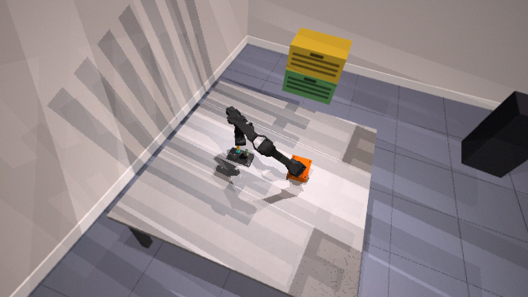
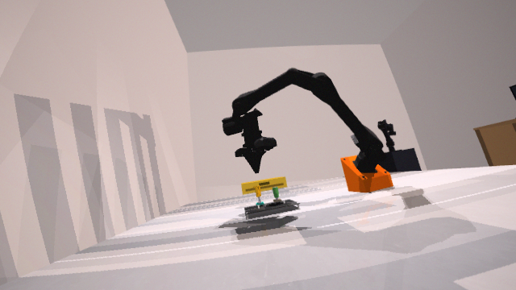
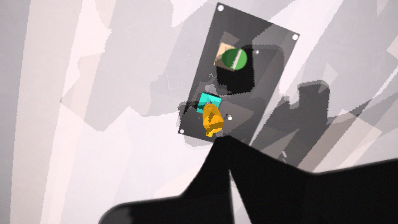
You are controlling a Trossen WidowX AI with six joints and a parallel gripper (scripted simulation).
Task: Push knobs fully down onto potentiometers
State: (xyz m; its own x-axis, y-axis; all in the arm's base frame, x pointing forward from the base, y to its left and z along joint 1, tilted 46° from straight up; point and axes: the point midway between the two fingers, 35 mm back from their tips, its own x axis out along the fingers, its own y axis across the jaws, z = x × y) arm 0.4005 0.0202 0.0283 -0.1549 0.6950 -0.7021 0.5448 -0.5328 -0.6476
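My gripper tip is 60 mm above the orange knob and 10 mm short of it. From my gripper tip the other things lie so: green knob (70 mm below, 50 mm behind).
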